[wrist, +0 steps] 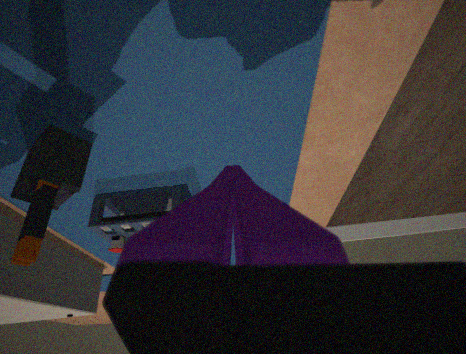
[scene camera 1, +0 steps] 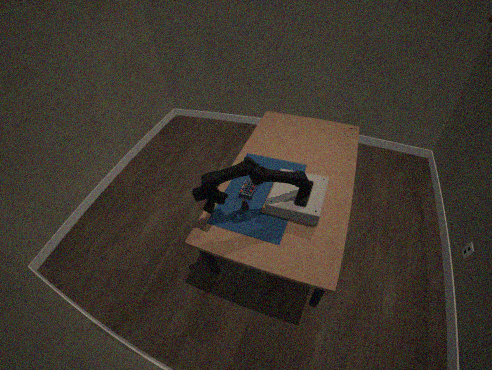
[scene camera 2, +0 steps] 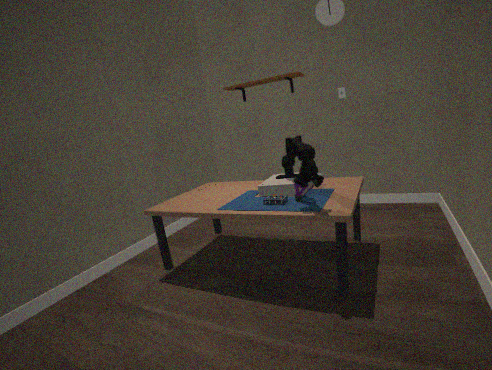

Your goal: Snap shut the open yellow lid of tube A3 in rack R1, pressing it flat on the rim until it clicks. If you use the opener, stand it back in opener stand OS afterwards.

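Frame: origin at the arm's base, x ahead, y left, z up, level; millimetres.
Seen in the pictures: gripper, fingertip midpoint: (wrist: 232, 176) (scene camera 1: 222, 201) (scene camera 2: 297, 196); arm's base, link origin: (scene camera 1: 304, 193) (scene camera 2: 289, 176).
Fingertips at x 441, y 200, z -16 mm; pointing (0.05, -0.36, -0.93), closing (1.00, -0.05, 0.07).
Observation:
Offsets run from my fingertips to a thing's top centre. "spot": to the spot under its first point. Level surfaces: height alone.
My gripper (scene camera 2: 299, 192) (wrist: 232, 176) has purple fingers. They are shut together with nothing between them, above the blue mat and to the side of the rack. Rack R1 {dx -91, dy -182, dz -9 mm} (scene camera 1: 242, 195) (scene camera 2: 265, 201) (wrist: 95, 214) stands on the mat and is partly hidden behind the fingers in the wrist view. Small white lids and a red one {spot: dx -121, dy -149, dz -23 mm} (wrist: 116, 250) show at it. The open yellow lid of tube A3 cannot be made out. The opener {dx -123, dy -38, dz +20 mm} (wrist: 37, 220), black with orange parts, stands upright in its dark stand (wrist: 57, 155), left of the fingers in the wrist view.
The blue mat {dz -65 mm} (scene camera 1: 267, 235) (scene camera 2: 240, 202) (wrist: 240, 115) lies on the wooden table {dz -68 mm} (scene camera 1: 310, 145) (scene camera 2: 190, 202) (wrist: 350, 100). A large pale box (scene camera 1: 320, 200) (scene camera 2: 272, 189) (wrist: 45, 265) stands beside the mat's middle, under the arm. The table edge is close to the gripper.

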